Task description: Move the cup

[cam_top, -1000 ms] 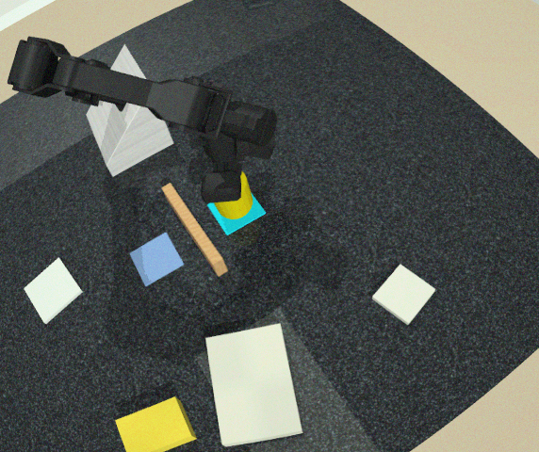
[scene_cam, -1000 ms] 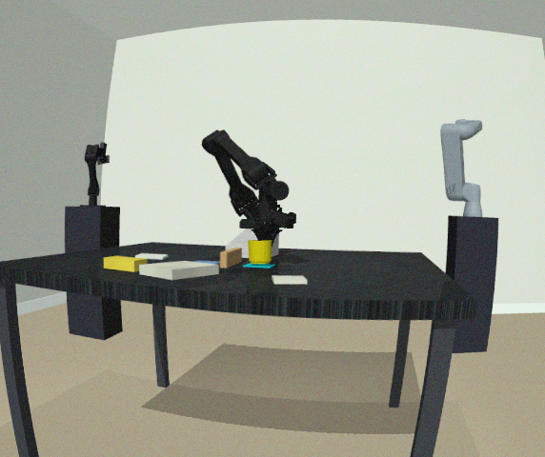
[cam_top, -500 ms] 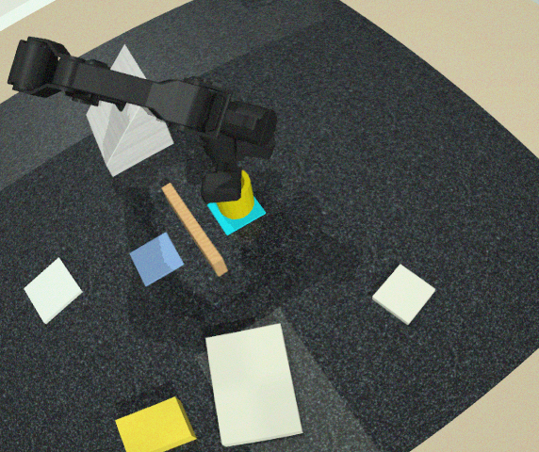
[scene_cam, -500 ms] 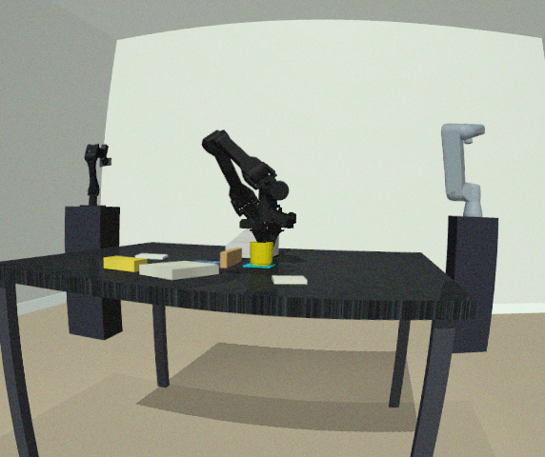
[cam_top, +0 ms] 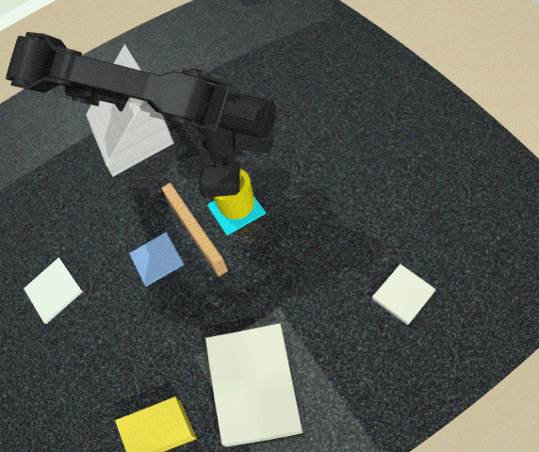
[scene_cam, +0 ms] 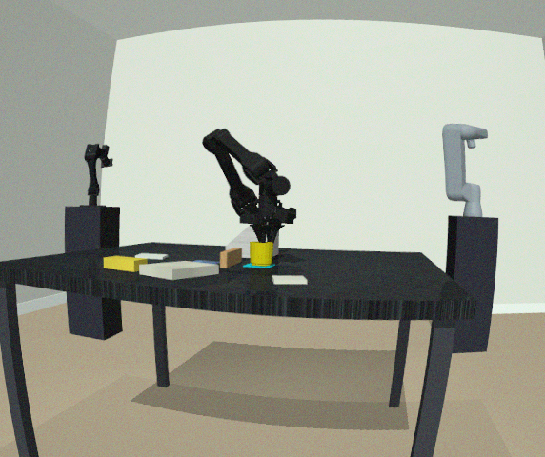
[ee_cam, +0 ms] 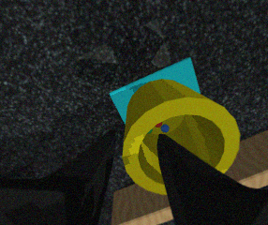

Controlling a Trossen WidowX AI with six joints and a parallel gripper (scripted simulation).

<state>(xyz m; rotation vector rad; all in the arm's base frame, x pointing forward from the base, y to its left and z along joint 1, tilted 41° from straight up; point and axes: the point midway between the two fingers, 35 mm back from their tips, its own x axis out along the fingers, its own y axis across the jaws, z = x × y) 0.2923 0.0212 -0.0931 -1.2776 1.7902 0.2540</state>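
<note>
My gripper tip is now 20 mm short of the cup, 20 mm above it and 10 mm to the left of it. Also, from my gripper tip: wooden bar: 100 mm to the right, 40 mm below, 20 mm ahead; light blue pad: 190 mm to the right, 60 mm below, 20 mm ahead; cyan pad: 60 mm below, 20 mm to the right, 20 mm ahead.
</note>
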